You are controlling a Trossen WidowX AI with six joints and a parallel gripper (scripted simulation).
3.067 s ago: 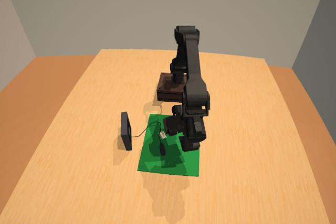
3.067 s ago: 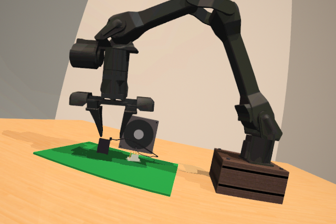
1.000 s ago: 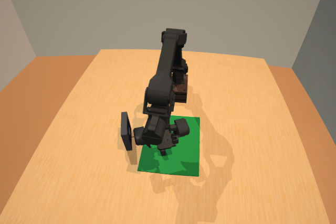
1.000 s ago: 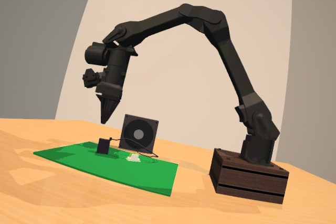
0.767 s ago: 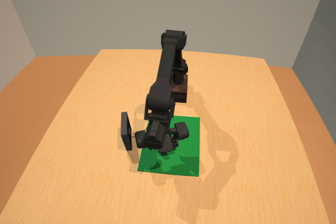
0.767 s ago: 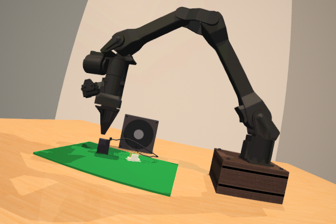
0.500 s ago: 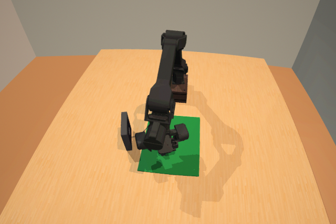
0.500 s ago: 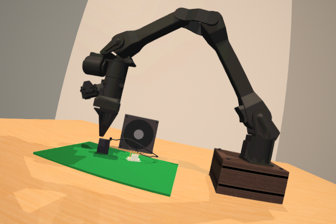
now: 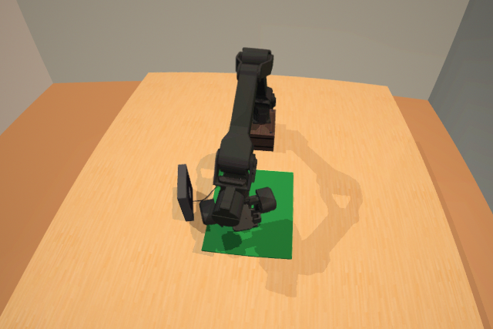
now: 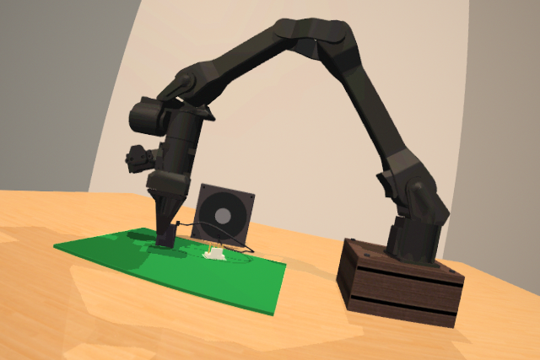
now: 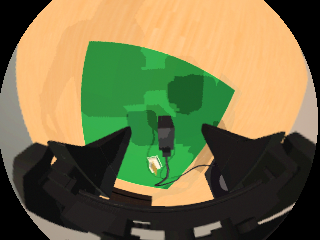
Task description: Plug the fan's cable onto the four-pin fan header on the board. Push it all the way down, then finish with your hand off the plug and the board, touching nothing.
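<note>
The dark plug is 10 mm below my gripper tip and 10 mm behind it. Also, from my gripper tip: green board: 60 mm behind, 40 mm to the left, 40 mm below; black fan: 140 mm to the right, 90 mm behind, 30 mm above.
</note>
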